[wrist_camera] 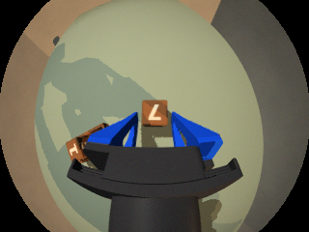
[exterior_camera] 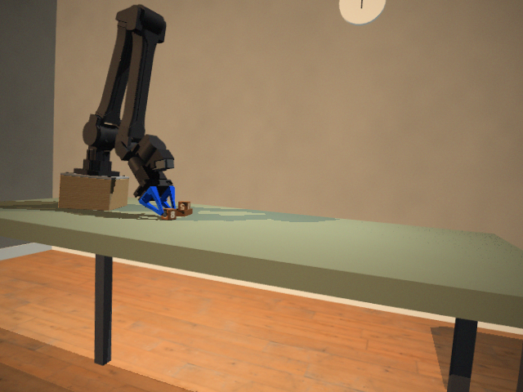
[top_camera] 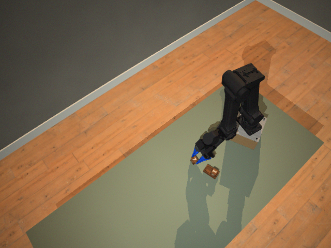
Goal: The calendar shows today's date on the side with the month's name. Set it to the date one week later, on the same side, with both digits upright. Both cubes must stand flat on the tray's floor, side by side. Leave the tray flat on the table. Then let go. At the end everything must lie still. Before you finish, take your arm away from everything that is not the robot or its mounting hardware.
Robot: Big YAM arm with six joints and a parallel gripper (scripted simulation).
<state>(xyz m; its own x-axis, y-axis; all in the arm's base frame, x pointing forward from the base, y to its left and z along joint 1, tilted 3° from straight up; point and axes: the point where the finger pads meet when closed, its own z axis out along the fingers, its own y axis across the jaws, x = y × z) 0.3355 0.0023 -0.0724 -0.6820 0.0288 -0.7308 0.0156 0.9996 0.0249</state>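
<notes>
Right now my hand is 10 mm short of the brown digit cube and 10 mm above it. The rest, counted from my hand: brown tray 100 mm to the left, 40 mm behind, 10 mm below.
</notes>
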